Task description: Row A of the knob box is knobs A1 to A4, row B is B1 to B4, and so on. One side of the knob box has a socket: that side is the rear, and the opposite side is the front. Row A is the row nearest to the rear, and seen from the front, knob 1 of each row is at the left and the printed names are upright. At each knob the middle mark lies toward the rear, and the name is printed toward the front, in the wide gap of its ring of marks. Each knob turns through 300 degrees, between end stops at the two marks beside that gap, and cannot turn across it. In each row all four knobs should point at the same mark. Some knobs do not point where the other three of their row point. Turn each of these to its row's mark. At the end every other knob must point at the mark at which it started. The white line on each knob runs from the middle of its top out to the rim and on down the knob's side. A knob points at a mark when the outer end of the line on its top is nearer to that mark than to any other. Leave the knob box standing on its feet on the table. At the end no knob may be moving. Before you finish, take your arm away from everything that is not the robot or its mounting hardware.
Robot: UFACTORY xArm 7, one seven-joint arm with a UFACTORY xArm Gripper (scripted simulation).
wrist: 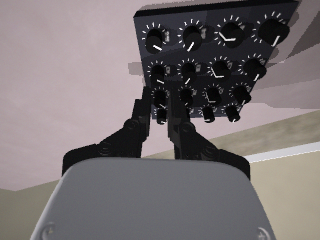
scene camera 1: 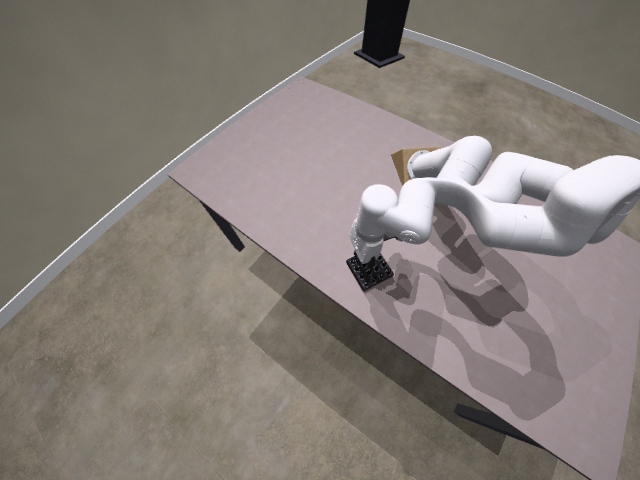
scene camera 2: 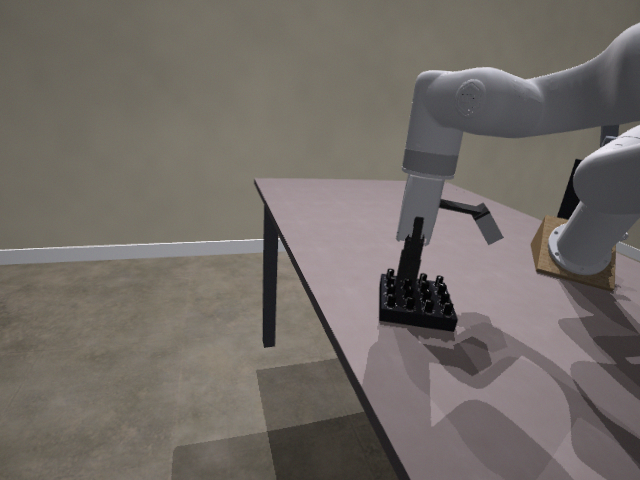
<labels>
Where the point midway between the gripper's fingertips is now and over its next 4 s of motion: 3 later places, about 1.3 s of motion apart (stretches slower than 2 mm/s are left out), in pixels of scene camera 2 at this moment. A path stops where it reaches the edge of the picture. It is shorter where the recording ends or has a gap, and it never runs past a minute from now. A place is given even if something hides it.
My gripper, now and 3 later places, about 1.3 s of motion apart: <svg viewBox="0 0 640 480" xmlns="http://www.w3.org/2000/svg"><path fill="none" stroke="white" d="M406 276L403 253L394 264L391 278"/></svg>
</labels>
